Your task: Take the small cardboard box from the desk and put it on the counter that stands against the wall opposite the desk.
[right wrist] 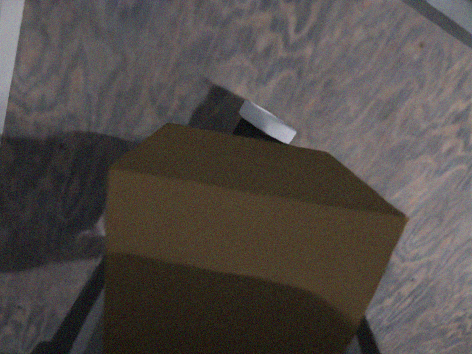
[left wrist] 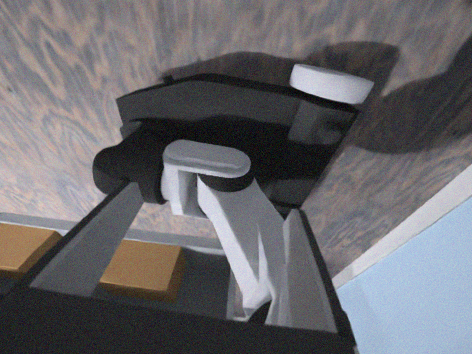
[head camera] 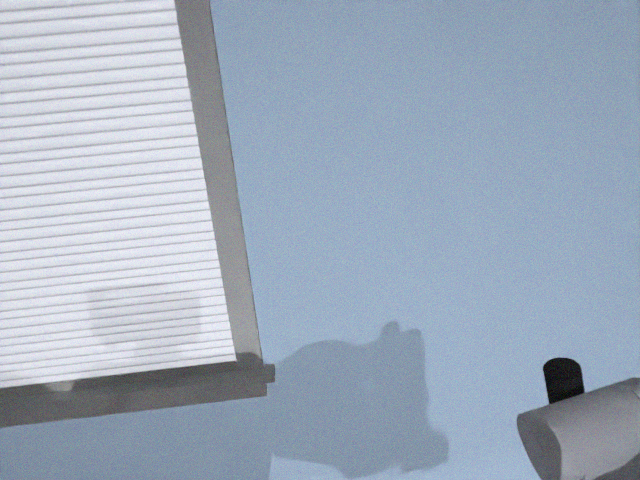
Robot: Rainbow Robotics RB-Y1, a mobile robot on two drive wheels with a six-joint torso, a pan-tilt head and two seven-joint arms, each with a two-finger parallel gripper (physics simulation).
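Frame: origin at the robot's base, x ahead, y left, z up, level; metres.
Seen in the pictures: left gripper, fingertip midpoint: (left wrist: 214,204).
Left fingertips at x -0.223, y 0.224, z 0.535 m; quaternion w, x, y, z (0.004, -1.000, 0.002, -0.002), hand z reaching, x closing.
A point is followed by its place in that frame.
In the right wrist view the small cardboard box (right wrist: 244,236) @(x 0.226, y -0.317, z 0.941 m) fills the lower middle. My right gripper is shut on it and holds it above the wood-grain floor; the fingers are mostly hidden behind the box, only dark edges show at its lower corners. In the left wrist view my left gripper (left wrist: 214,204) @(x -0.223, y 0.225, z 0.535 m) is open and empty, its two grey fingers wide apart over my own base. In the head view only part of my right arm (head camera: 584,429) @(x 0.189, y -0.202, z 1.165 m) shows at the lower right. The counter and the desk are not in view.
The head view faces a pale blue wall with a window and white blinds (head camera: 103,190) @(x 0.752, y 0.431, z 1.273 m) at the left and my shadow on the wall. In the left wrist view, brown boxes (left wrist: 140,268) @(x -0.678, y -0.854, z 0.249 m) sit on a low grey shelf, and a white baseboard (left wrist: 404,228) @(x 0.804, y -0.339, z 0.034 m) meets the wall at the right.
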